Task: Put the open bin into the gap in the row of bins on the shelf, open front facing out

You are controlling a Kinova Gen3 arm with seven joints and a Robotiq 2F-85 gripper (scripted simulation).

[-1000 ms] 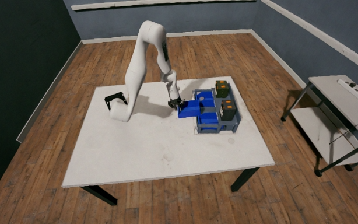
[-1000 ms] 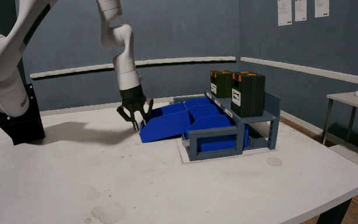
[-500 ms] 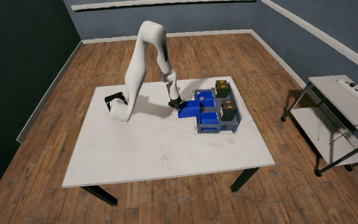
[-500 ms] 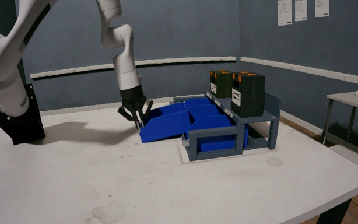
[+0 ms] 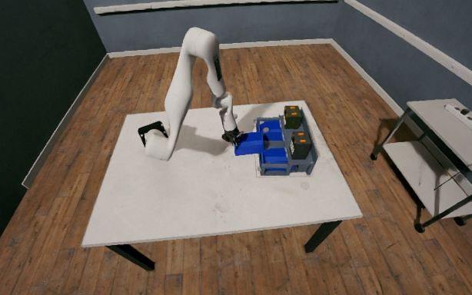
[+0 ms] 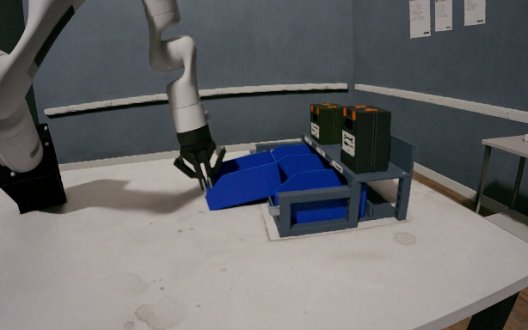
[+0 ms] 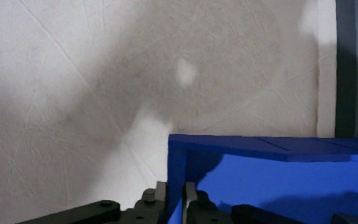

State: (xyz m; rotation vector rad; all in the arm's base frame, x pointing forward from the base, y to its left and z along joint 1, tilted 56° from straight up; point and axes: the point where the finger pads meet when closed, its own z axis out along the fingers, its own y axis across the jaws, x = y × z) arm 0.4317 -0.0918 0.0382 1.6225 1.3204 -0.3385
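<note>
The grey block is 20 mm ahead of my hand, 50 mm to the right of it and 20 mm below it. The rest, counted from my hand: grey shelf (240 mm ahead, 110 mm to the right, 30 mm above).
</note>
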